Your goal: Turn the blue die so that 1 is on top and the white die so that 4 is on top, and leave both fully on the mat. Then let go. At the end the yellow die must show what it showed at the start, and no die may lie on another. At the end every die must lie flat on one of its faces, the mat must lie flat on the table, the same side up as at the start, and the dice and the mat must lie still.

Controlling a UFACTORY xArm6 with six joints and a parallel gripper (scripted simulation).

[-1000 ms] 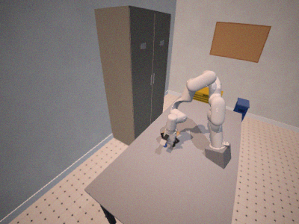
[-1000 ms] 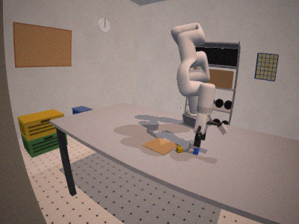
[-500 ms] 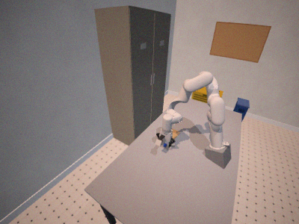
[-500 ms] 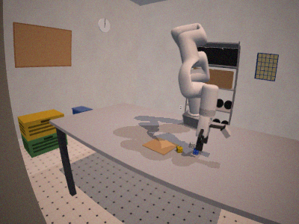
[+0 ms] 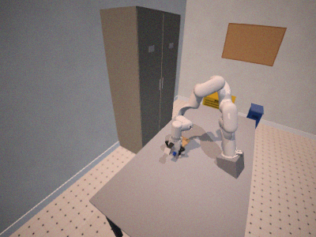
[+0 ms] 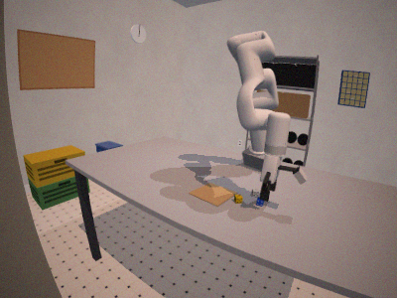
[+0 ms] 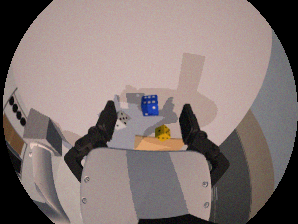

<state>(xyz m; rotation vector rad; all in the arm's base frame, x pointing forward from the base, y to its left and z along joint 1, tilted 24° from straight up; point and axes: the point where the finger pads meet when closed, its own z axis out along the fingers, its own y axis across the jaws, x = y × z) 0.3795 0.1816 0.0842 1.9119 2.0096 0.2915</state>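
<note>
Right now my hand is 40 mm above the blue die and 20 mm to the left of it. The rest, counted from my hand: yellow die (100 mm to the right, 40 mm below, 40 mm ahead); then tan mat (200 mm to the right, 50 mm below, 40 mm ahead); then white die (60 mm to the right, 50 mm behind, 40 mm below).
</note>
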